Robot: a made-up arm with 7 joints.
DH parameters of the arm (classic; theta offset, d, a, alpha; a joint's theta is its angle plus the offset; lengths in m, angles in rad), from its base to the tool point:
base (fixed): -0.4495 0 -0.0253 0
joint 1: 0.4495 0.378 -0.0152 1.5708
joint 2: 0 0.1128 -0.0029 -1.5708
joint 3: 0 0.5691 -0.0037 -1.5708
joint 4: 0 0.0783 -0.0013 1.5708
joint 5: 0 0.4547 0.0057 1.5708
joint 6: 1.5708 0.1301 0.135 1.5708
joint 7: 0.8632 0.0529 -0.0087 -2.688
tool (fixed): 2.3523 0.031 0 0
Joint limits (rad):
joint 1: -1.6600..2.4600
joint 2: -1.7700..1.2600
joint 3: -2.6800..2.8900
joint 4: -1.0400..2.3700
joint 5: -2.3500..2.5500
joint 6: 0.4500..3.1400
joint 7: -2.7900..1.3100
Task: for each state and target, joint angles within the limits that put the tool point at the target. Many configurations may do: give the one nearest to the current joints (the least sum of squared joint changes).
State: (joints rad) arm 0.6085 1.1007 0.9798 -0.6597 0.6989 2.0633 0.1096
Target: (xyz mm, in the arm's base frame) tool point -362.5 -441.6 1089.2
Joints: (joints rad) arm 0.1475 0.3897 1.0259 -0.8916 0.5962 2.5579 0.1271
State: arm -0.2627 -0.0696 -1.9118 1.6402 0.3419 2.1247 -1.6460
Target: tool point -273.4 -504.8 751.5
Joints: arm 0.1099 0.2357 -1.7775 2.0187 0.4741 1.9470 -1.6271
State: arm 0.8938 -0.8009 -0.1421 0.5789 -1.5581 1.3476 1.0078
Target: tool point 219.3 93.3 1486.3
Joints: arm 0.4825 -0.1288 -0.3601 0.4045 -1.2882 0.8397 1.0203
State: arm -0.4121 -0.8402 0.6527 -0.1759 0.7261 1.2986 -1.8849
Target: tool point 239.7 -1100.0 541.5
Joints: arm -1.1406 -1.4430 0.7333 -0.2187 0.7303 0.6933 -1.9815
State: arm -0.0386 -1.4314 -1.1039 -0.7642 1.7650 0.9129 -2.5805
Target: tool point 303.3 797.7 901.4
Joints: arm 0.8577 -1.1830 -1.2438 -1.0400 1.5187 1.0329 -2.6125
